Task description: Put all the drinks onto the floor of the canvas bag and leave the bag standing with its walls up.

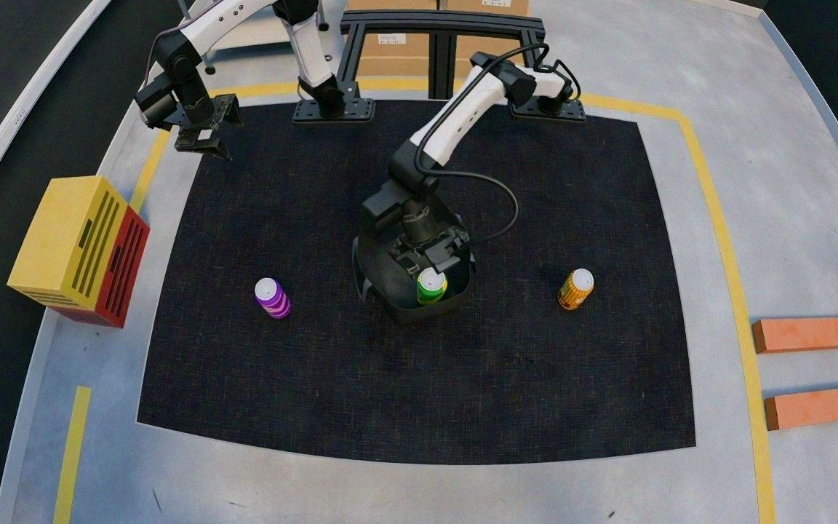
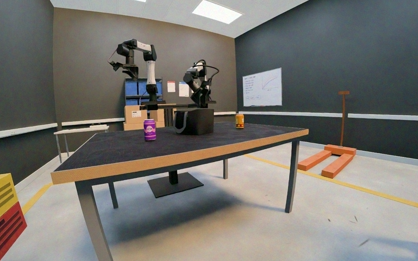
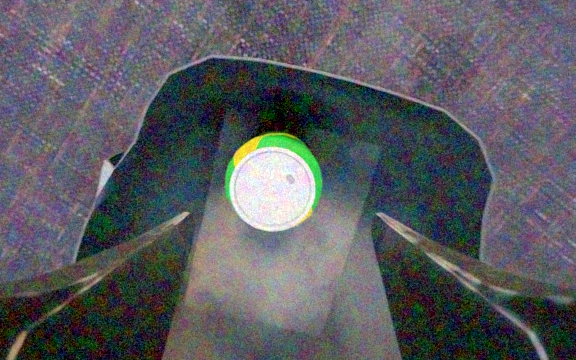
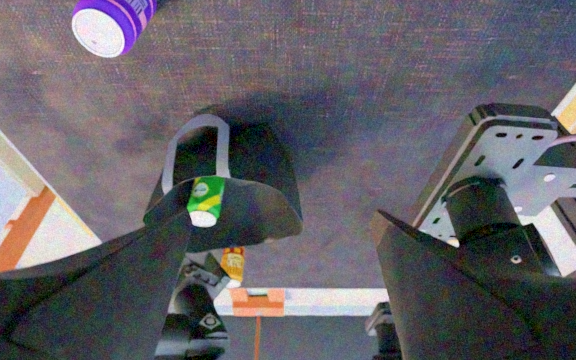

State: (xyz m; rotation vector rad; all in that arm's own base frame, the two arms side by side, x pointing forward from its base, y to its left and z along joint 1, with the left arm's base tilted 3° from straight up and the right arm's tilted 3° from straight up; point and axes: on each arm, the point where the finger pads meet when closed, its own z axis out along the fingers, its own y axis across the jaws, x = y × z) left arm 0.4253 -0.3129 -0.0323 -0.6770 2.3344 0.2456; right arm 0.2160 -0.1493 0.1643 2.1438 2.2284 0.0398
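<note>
Right now the orange can is 36 cm to the left of my left hand, 13 cm below it and 1 cm ahead of it. From my left hand the other things lie so: purple can 37 cm to the right, 13 cm below, 1 cm ahead; then green can 13 cm below, 1 cm to the left.
</note>
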